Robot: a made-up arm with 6 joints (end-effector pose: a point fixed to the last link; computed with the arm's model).
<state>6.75 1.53 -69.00 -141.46 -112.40 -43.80</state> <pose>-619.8 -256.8 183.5 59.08 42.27 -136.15</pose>
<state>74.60 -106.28 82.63 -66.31 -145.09 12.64</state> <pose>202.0 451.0 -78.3 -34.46 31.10 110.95</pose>
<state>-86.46 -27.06 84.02 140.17 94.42 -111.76</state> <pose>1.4 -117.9 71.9 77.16 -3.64 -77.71</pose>
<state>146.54 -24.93 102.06 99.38 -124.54 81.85</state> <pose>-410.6 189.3 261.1 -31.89 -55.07 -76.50</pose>
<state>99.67 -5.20 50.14 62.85 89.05 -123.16</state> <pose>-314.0 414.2 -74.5 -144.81 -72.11 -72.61</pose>
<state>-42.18 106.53 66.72 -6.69 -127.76 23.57</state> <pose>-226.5 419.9 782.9 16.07 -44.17 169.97</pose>
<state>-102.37 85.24 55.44 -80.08 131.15 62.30</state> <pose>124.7 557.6 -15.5 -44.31 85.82 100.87</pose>
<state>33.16 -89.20 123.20 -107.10 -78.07 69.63</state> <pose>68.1 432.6 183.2 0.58 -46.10 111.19</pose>
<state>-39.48 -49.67 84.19 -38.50 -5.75 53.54</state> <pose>246.9 -603.2 47.0 -6.39 31.60 38.60</pose>
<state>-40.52 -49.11 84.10 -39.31 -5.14 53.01</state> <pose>249.9 -605.0 64.6 -8.23 31.86 38.89</pose>
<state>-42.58 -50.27 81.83 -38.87 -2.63 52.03</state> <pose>255.6 -606.2 98.6 -9.01 28.62 37.78</pose>
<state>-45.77 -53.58 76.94 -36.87 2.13 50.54</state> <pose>260.4 -607.0 149.8 -8.34 21.03 35.04</pose>
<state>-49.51 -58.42 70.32 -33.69 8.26 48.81</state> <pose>256.9 -609.5 206.8 -6.30 10.45 31.10</pose>
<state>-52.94 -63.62 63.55 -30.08 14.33 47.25</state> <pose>242.5 -614.9 253.2 -3.37 -0.57 26.70</pose>
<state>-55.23 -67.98 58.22 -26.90 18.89 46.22</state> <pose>223.6 -621.9 276.9 -0.22 -9.33 22.75</pose>
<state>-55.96 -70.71 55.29 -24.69 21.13 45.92</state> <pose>209.4 -628.1 277.2 2.60 -14.24 19.97</pose>
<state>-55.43 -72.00 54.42 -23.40 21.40 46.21</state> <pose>202.7 -632.0 261.9 4.96 -15.80 18.40</pose>
